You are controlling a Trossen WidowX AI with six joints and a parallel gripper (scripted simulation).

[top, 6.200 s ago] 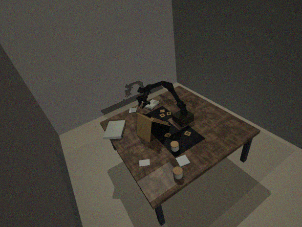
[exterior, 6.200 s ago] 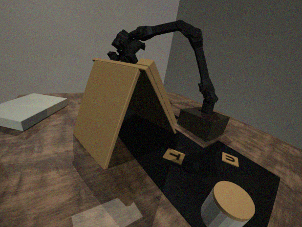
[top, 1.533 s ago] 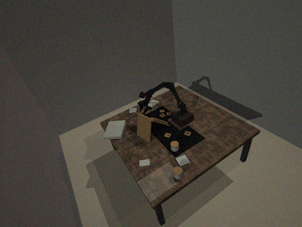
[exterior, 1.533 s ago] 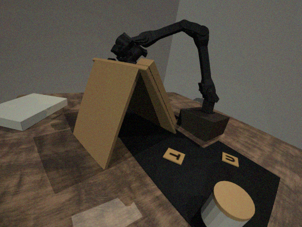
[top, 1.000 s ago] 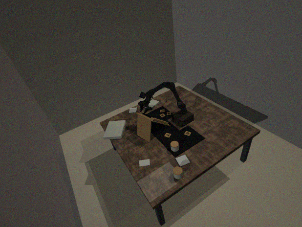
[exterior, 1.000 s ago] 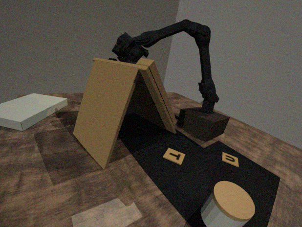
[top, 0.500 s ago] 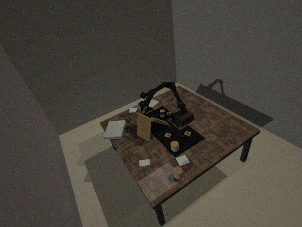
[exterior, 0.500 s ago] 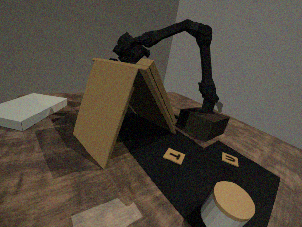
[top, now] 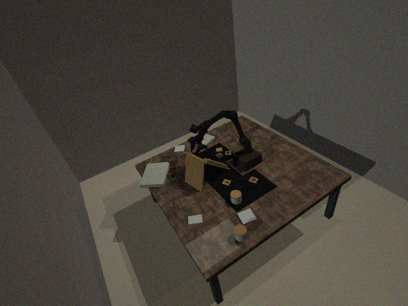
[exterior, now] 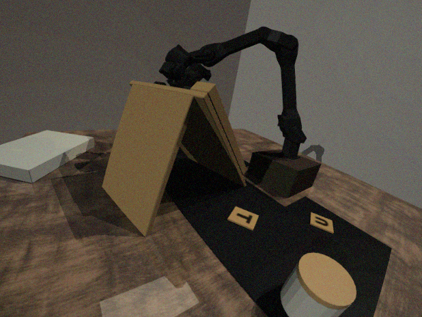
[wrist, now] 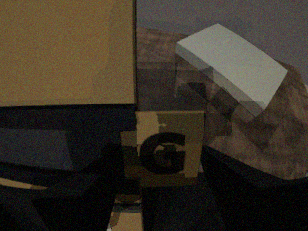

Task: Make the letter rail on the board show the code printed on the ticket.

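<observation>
The white ticket lies 9 cm behind my gripper tip, 8 cm to the left of it and 8 cm below it. From my gripper tip the other things lie so: tan tile marked g: right at my gripper tip; tile marked t: 32 cm to the left, 17 cm below, 8 cm behind; black mat: 22 cm to the left, 20 cm behind, 17 cm below.
</observation>
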